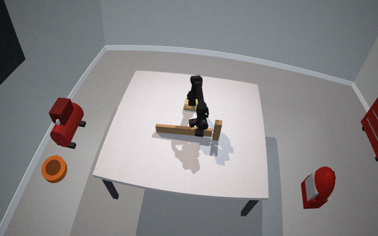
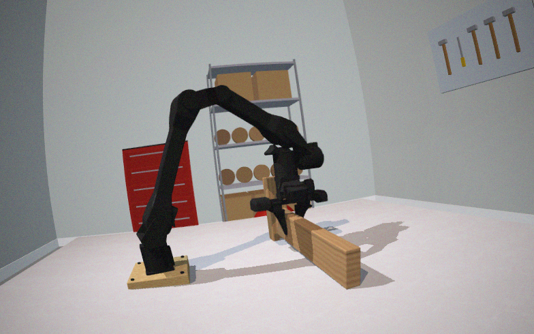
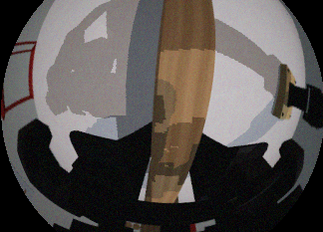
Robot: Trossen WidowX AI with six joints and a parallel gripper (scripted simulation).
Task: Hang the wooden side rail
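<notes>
Right now my gripper tip is 13 cm to the right of the headboard post, 4 cm below it and 2 cm short of it.
</notes>
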